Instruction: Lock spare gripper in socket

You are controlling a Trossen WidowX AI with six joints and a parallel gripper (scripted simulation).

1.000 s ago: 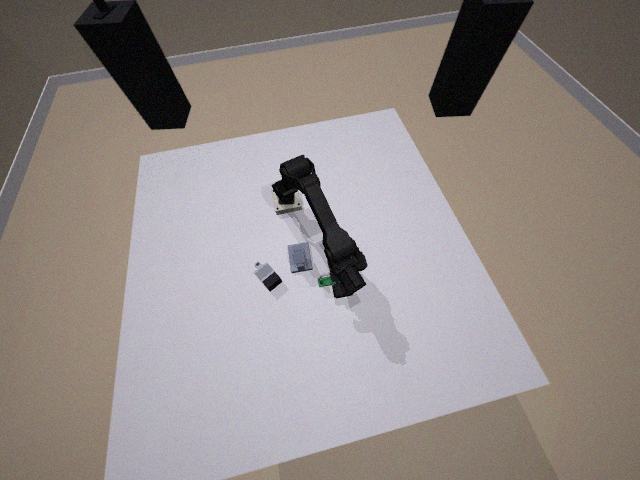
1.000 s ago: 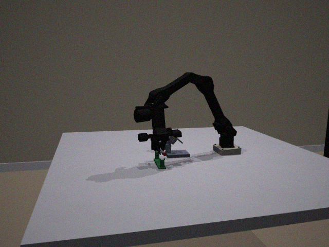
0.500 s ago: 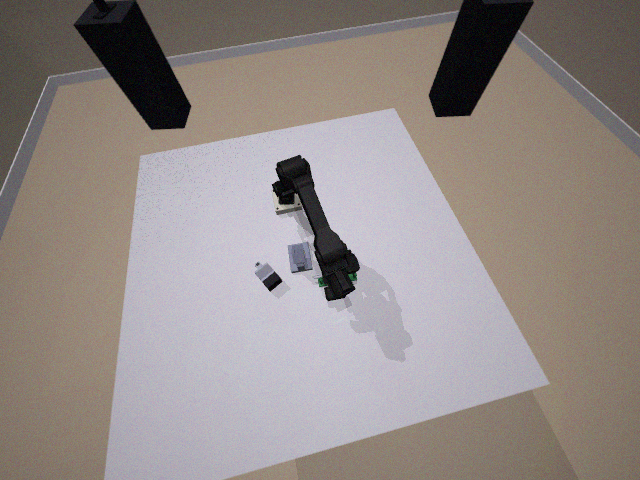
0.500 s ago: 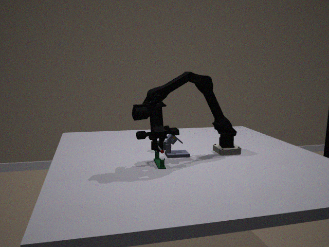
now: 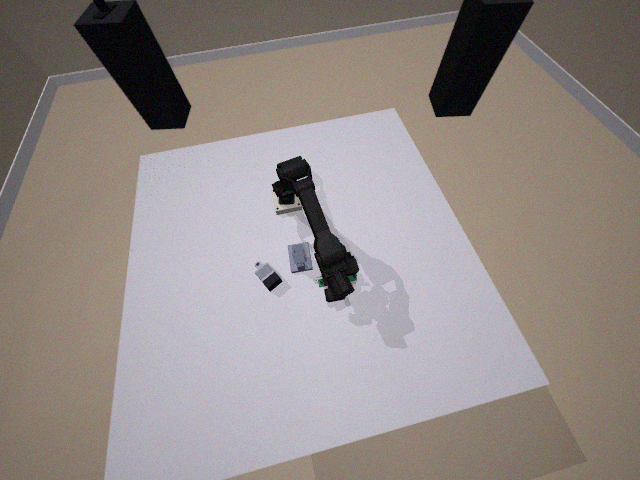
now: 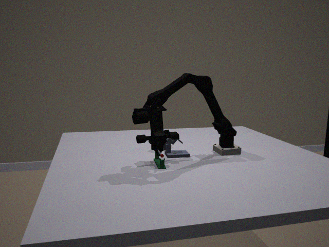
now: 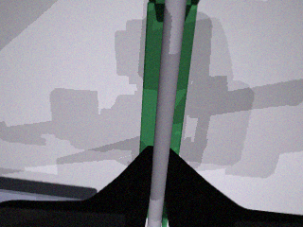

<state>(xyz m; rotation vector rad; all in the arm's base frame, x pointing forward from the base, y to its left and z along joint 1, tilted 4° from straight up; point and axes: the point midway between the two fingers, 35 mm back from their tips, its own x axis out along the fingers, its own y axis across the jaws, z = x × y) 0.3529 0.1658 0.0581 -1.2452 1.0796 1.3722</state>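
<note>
My gripper tip is now 2 cm to the right of the green cradle and 1 cm above it. The rest, counted from my gripper tip: spare gripper (24 cm to the right, 2 cm behind, 1 cm below); grey mount (11 cm to the right, 8 cm behind, 2 cm above).
</note>
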